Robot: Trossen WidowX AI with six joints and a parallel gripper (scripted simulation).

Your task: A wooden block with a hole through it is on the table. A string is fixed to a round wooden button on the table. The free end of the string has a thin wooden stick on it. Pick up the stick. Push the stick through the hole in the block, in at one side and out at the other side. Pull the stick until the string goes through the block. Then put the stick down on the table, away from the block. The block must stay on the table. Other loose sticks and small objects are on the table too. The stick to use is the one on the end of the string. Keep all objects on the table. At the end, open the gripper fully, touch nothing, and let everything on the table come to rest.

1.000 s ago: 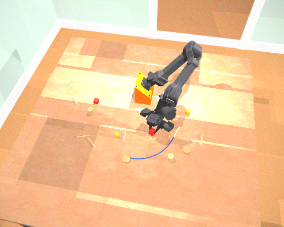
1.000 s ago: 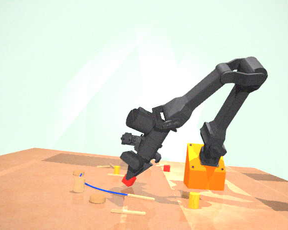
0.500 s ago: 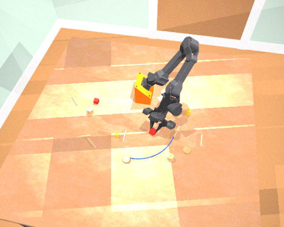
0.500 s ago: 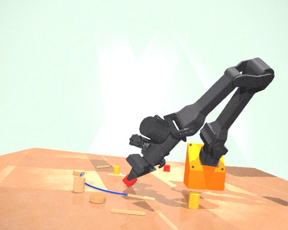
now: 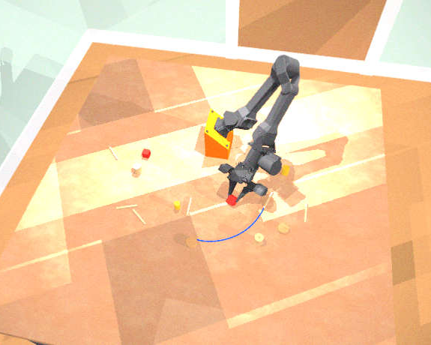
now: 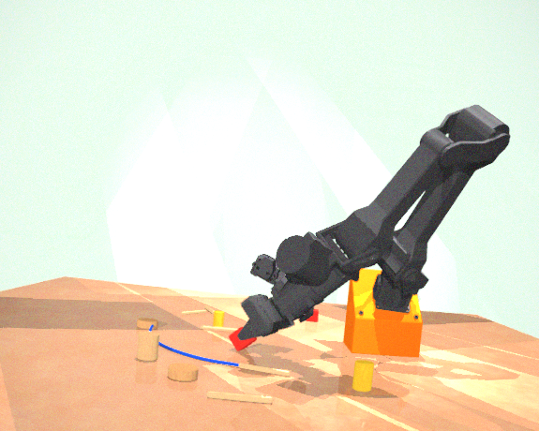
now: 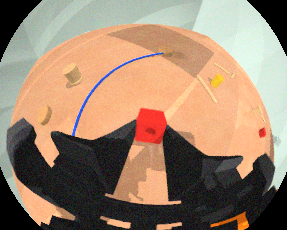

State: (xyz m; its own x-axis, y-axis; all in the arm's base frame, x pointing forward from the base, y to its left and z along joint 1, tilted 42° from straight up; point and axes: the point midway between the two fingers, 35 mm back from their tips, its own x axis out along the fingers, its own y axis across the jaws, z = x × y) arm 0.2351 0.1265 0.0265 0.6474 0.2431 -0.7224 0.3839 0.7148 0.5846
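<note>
Now: the red cube right at my gripper tip. The rest, counted from my gripper tip: loose stick (3 cm behind, 27 cm to the left, 2 cm below); thin wooden stick (3 cm behind, 12 cm to the left, 2 cm below); round wooden button (19 cm ahead, 10 cm to the right, 2 cm below).
</note>
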